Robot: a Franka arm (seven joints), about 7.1 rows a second.
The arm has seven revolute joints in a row. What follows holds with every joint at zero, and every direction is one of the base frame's. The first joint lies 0.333 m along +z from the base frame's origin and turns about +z. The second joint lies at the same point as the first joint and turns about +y. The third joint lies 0.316 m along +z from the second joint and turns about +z. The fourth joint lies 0.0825 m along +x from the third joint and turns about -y. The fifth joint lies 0.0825 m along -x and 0.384 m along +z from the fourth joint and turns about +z. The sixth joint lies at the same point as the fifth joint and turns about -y. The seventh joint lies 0.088 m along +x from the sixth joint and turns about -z. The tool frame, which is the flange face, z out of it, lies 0.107 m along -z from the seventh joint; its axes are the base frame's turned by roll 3.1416, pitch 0 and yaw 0 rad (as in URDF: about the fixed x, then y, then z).
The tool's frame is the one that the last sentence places.
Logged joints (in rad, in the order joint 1, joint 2, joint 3, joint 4, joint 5, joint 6, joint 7), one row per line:
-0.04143, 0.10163, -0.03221, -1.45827, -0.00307, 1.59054, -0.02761
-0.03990, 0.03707, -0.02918, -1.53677, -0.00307, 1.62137, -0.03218
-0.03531, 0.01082, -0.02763, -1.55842, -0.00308, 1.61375, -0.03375
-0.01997, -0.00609, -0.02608, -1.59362, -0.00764, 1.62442, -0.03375
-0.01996, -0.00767, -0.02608, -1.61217, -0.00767, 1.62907, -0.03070
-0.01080, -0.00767, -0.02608, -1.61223, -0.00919, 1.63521, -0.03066
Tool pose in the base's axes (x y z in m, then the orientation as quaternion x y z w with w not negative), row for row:
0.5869, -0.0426, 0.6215, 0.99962, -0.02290, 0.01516, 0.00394
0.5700, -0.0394, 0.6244, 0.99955, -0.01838, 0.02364, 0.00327
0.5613, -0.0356, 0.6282, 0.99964, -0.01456, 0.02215, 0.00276
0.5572, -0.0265, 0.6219, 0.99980, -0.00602, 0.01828, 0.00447
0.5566, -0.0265, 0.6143, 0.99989, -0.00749, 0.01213, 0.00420
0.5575, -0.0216, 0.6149, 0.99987, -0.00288, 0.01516, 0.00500
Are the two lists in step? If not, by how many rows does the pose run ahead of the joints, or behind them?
They are in step.
